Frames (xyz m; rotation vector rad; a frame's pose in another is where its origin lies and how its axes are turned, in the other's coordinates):
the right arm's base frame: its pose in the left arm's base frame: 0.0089 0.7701 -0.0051 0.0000 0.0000 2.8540
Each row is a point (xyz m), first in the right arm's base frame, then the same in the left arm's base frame.
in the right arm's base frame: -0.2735 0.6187 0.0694
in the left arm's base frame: 0.0957 0.0992 0.0643
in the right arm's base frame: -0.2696 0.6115 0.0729
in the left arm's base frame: 0.0940 0.1072 0.0678
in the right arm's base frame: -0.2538 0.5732 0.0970
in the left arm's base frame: 0.0897 0.1485 0.0919
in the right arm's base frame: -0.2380 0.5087 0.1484
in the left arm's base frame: 0.0928 0.2148 0.1433
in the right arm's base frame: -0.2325 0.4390 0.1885
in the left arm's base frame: 0.1073 0.2832 0.1834
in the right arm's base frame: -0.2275 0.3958 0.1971
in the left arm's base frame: 0.1148 0.3260 0.1920
